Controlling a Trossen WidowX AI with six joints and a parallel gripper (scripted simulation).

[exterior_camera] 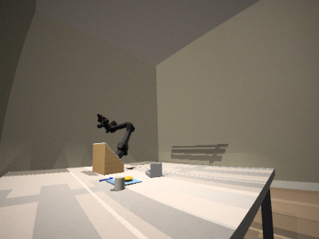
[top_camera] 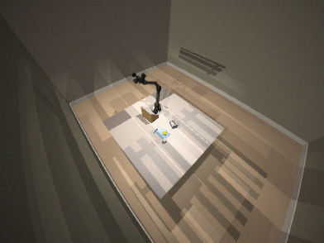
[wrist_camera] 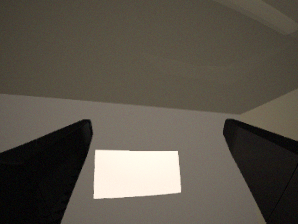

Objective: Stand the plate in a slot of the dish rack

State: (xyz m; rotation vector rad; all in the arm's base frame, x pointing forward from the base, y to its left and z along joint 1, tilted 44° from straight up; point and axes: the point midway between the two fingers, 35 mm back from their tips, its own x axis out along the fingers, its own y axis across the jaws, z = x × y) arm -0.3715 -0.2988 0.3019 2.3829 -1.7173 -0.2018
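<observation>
The yellow plate lies 72 cm ahead of my gripper tip, 5 cm to the right of it and 50 cm below it. The rest, counted from my gripper tip: blue spoon: 60 cm ahead, 11 cm to the right, 51 cm below; then grey dish rack: 69 cm ahead, 15 cm to the left, 49 cm below.
</observation>
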